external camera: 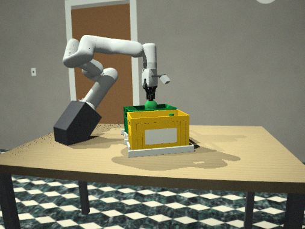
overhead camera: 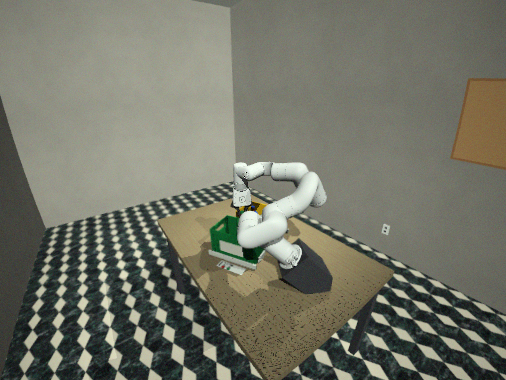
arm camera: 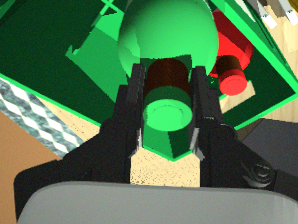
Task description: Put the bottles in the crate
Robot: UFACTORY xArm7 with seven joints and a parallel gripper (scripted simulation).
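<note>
My hand is 70 mm above the green-capped bottle. Also, from my hand: red bottle 160 mm below, 60 mm to the right, 60 mm behind; then green crate 160 mm below, 30 mm to the left, 30 mm behind; then yellow crate 160 mm to the right, 160 mm below, 110 mm ahead.
</note>
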